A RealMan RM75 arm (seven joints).
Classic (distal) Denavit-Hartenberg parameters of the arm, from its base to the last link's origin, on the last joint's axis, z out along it. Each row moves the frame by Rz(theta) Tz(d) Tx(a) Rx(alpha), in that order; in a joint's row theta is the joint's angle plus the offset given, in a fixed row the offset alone. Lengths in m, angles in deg.
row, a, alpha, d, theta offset
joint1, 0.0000, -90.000, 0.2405, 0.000
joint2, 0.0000, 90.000, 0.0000, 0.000
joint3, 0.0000, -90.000, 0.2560, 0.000
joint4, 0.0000, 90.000, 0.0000, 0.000
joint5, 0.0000, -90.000, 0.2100, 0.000
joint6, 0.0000, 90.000, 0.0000, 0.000
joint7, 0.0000, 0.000, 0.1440, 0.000
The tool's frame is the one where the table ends.
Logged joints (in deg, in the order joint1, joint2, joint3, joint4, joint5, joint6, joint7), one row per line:
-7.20, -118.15, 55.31, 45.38, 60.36, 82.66, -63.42
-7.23, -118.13, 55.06, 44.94, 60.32, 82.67, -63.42
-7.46, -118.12, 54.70, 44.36, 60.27, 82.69, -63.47
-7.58, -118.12, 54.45, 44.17, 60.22, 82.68, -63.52
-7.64, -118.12, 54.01, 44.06, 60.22, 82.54, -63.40
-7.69, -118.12, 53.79, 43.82, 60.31, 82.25, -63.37
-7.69, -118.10, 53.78, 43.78, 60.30, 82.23, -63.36
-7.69, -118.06, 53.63, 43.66, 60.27, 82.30, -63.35
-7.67, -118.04, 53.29, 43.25, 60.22, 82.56, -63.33
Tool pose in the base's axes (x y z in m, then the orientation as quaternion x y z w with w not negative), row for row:
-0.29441, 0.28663, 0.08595, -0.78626, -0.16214, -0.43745, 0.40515
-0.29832, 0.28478, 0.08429, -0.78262, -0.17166, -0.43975, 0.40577
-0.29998, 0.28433, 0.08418, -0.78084, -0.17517, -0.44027, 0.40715
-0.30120, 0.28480, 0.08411, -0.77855, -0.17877, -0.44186, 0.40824
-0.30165, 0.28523, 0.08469, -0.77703, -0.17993, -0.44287, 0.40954
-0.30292, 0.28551, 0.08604, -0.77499, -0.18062, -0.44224, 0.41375
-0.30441, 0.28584, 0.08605, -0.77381, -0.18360, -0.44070, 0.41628
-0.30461, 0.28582, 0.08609, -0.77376, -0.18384, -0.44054, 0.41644
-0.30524, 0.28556, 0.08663, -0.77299, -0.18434, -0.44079, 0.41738
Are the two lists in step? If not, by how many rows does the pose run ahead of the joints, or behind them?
The pose runs 1 row behind the joints: the pose in row i belongs to the joints in row i - 1.
